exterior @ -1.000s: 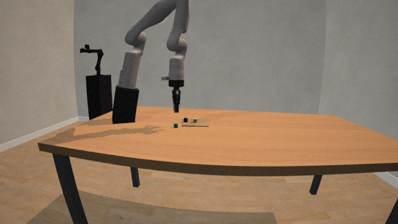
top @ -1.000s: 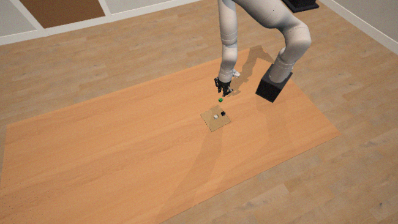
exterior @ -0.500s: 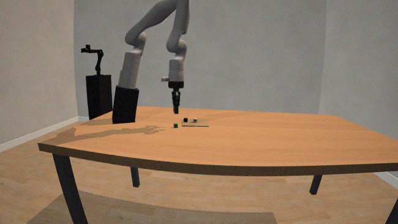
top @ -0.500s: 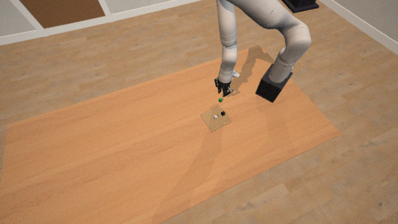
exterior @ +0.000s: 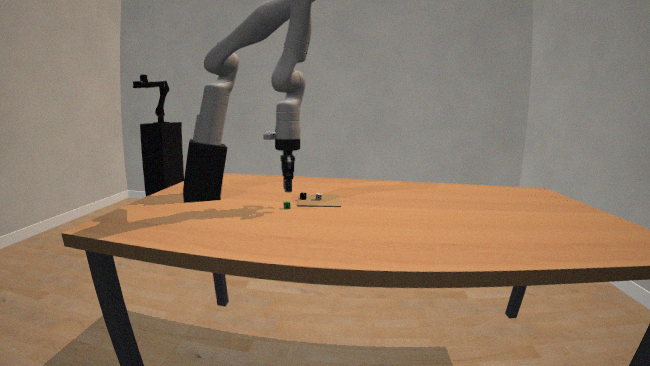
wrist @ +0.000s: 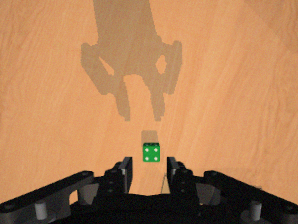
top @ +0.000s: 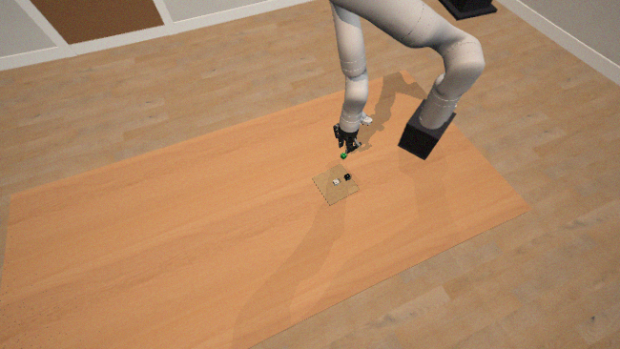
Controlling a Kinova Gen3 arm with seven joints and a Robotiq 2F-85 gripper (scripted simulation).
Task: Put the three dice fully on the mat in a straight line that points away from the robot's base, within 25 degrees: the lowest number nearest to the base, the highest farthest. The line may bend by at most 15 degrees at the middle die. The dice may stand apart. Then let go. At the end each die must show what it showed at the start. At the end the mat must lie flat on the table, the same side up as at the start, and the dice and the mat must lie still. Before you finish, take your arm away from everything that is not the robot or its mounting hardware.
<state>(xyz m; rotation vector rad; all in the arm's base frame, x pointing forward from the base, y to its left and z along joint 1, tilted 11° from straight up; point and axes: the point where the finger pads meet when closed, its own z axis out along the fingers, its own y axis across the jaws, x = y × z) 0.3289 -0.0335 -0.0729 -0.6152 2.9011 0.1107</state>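
Right now my hand is 6 cm above the green die. Also, from my hand: white die 11 cm to the left, 7 cm ahead, 6 cm below; black die 10 cm to the left, 6 cm below, 2 cm ahead; tan mat 11 cm to the left, 7 cm below, 7 cm ahead.
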